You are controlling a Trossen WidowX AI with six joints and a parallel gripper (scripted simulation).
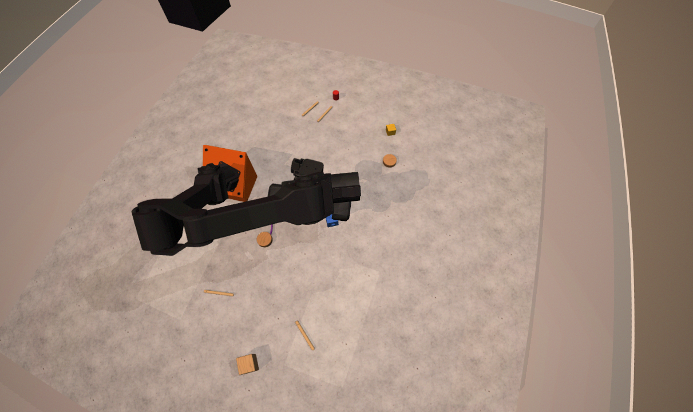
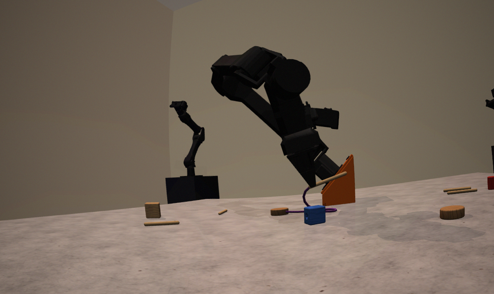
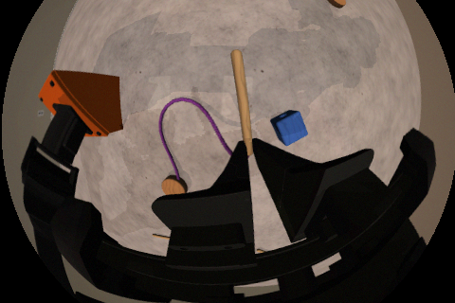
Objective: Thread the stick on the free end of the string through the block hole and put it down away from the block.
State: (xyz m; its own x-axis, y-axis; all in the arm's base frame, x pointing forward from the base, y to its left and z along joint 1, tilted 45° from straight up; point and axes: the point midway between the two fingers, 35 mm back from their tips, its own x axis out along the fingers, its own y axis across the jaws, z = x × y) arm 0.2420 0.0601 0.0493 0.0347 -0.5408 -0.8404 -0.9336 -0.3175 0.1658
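The blue block lies 5 cm ahead of my gripper tip, 2 cm to the left of it and 5 cm below it. From my gripper tip the other things lie so: thin wooden stick 1 cm to the left; wooden disc 12 cm ahead, 26 cm to the left, 6 cm below; round wooden button 9 cm behind, 11 cm to the right, 6 cm below.
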